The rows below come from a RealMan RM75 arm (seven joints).
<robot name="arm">
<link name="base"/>
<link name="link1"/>
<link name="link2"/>
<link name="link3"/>
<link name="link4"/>
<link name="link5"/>
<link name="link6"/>
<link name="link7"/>
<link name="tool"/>
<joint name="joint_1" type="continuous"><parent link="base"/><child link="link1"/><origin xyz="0.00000 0.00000 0.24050"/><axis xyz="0 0 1"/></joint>
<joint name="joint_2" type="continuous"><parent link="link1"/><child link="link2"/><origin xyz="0.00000 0.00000 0.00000" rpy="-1.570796 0.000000 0.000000"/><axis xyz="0 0 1"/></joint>
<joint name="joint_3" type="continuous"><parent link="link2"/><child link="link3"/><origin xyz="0.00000 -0.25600 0.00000" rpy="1.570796 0.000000 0.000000"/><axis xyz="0 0 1"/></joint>
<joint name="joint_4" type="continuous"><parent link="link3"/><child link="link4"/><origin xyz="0.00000 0.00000 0.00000" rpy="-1.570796 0.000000 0.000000"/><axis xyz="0 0 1"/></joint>
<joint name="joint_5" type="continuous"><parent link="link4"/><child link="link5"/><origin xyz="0.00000 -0.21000 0.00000" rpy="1.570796 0.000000 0.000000"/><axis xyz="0 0 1"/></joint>
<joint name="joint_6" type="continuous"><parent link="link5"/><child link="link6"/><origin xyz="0.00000 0.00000 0.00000" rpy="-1.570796 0.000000 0.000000"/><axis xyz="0 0 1"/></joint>
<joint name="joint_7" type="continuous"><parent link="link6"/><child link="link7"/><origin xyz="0.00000 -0.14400 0.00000" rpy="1.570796 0.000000 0.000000"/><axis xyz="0 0 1"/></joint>
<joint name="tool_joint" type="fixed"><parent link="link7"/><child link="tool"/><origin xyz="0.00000 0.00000 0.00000"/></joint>
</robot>
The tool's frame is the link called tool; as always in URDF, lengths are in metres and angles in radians. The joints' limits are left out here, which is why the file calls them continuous.
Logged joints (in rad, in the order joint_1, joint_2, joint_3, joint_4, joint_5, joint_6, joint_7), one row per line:
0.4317 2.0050 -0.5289 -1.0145 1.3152 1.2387 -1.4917
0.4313 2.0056 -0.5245 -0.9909 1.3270 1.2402 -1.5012
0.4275 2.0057 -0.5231 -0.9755 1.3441 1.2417 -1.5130
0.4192 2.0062 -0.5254 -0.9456 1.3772 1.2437 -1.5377
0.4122 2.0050 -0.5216 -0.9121 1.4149 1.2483 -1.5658
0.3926 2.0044 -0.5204 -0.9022 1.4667 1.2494 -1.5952
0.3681 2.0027 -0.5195 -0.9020 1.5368 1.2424 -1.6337
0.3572 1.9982 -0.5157 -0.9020 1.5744 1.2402 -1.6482
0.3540 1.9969 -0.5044 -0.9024 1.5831 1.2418 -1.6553
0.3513 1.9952 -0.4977 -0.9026 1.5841 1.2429 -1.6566
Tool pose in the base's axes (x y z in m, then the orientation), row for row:
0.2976 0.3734 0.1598 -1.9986 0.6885 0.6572
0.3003 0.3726 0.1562 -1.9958 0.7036 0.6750
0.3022 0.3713 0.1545 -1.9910 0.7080 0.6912
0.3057 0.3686 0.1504 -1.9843 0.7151 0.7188
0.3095 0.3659 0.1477 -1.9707 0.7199 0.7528
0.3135 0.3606 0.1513 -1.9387 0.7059 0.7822
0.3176 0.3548 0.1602 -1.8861 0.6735 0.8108
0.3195 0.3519 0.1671 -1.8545 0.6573 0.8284
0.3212 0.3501 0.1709 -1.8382 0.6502 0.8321
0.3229 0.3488 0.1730 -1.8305 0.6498 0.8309
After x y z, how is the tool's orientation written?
As a rotation vector, in radians.
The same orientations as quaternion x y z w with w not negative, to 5 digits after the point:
-0.80740 0.27814 0.26550 0.44749
-0.80504 0.28381 0.27227 0.44411
-0.80277 0.28546 0.27869 0.44318
-0.79925 0.28803 0.28952 0.44092
-0.79366 0.28992 0.30317 0.44061
-0.78433 0.28558 0.31645 0.45069
-0.77002 0.27496 0.33102 0.47105
-0.76093 0.26970 0.33991 0.48239
-0.75641 0.26755 0.34240 0.48890
-0.75429 0.26776 0.34239 0.49207

